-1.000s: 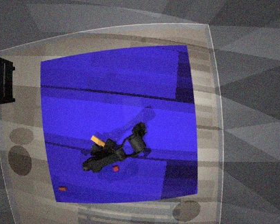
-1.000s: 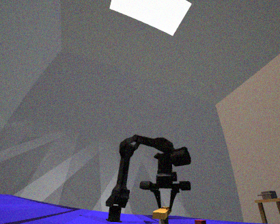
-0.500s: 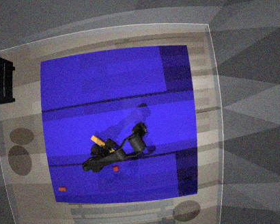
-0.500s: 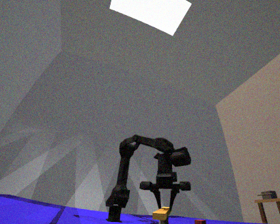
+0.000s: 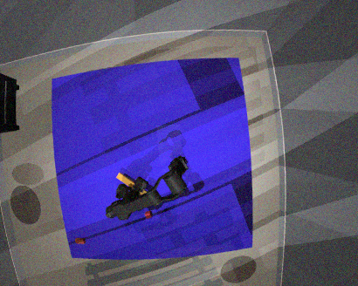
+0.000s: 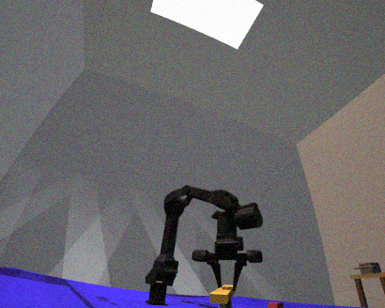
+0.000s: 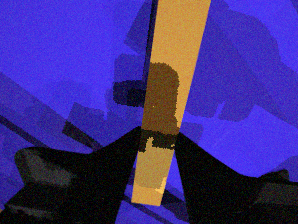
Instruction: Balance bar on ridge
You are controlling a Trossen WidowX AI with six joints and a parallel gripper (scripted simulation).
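My gripper tip is 20 mm short of the yellow bar and 20 mm to the left of it. Round my gripper tip: flat red piece 490 mm ahead, 380 mm to the left, 60 mm below.
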